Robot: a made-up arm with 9 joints. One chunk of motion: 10 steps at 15 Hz.
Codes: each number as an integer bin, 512 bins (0 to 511) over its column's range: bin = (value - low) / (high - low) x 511, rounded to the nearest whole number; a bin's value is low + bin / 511 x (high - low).
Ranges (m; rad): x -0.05..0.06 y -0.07..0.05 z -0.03..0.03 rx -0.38..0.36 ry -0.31..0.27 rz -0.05..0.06
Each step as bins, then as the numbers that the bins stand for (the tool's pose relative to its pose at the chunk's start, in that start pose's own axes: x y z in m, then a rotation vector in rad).
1 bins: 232 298 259 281 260 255
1 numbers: -0.0001 0.0000 0.0004 0.0269 -0.0149 0.0049
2 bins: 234 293 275 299 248 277
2 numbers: 0.0004 -0.0012 0.0023 0.0530 -0.0285 0.0096
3 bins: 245 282 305 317 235 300
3 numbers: 0.0027 -0.0038 0.0058 0.0791 -0.0433 0.0146
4 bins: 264 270 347 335 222 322
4 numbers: 0.0068 -0.0066 0.0107 0.1051 -0.0580 0.0193
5 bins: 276 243 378 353 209 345
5 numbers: 0.0094 -0.0129 0.0144 0.1312 -0.0728 0.0243
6 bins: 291 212 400 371 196 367
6 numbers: 0.0126 -0.0202 0.0170 0.1573 -0.0875 0.0290
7 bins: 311 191 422 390 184 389
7 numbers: 0.0169 -0.0251 0.0195 0.1848 -0.1012 0.0337
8 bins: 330 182 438 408 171 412
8 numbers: 0.0210 -0.0273 0.0214 0.2108 -0.1159 0.0387
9 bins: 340 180 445 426 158 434
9 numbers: 0.0232 -0.0277 0.0223 0.2369 -0.1307 0.0434
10 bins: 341 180 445 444 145 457
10 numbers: 0.0234 -0.0277 0.0223 0.2630 -0.1454 0.0484
